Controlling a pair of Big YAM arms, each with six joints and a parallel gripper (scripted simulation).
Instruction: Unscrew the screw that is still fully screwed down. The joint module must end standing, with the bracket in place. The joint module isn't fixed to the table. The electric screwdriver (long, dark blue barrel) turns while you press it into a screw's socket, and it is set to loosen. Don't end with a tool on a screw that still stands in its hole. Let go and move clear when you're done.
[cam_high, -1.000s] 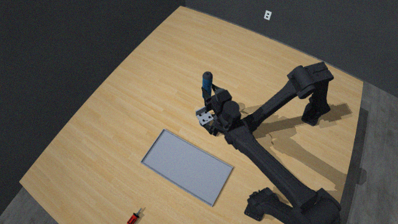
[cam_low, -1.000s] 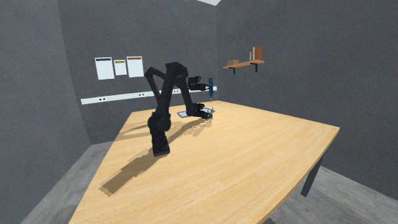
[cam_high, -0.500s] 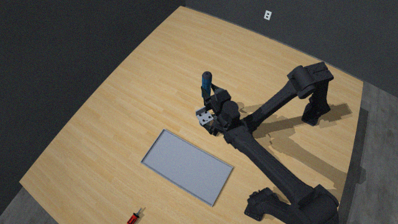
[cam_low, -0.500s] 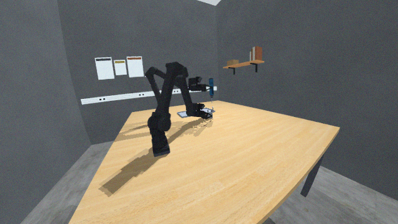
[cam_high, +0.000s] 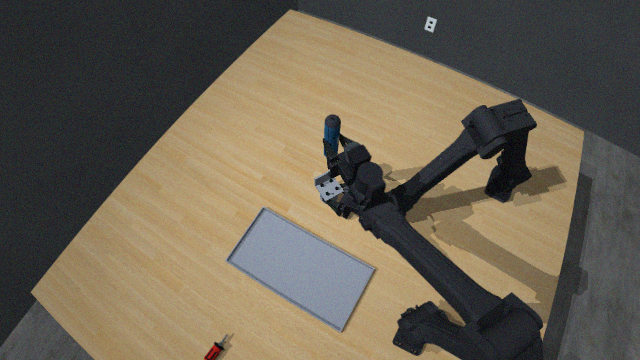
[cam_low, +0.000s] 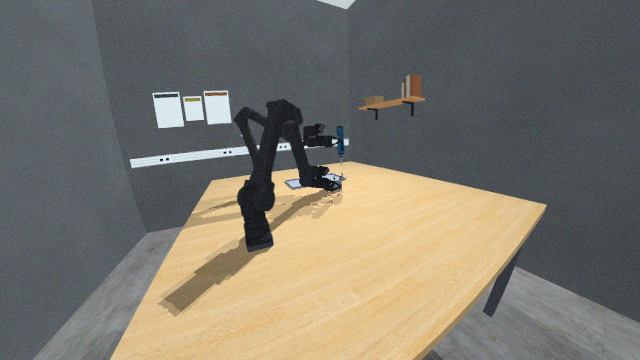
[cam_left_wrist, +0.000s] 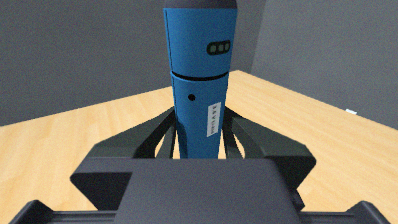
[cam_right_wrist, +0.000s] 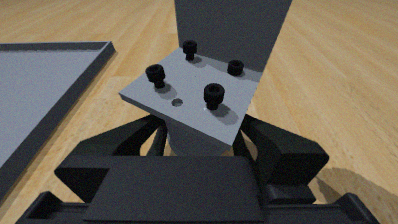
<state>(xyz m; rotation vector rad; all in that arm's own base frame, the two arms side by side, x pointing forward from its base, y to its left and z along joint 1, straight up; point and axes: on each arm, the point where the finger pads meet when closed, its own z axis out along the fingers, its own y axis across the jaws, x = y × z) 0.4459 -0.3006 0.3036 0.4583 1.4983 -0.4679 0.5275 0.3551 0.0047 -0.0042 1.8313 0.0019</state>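
Now: the joint module 1 cm above my right hand. Also, from my right hand: grey bracket 5 cm above; grey tray 25 cm to the left, 8 cm behind, 2 cm below.
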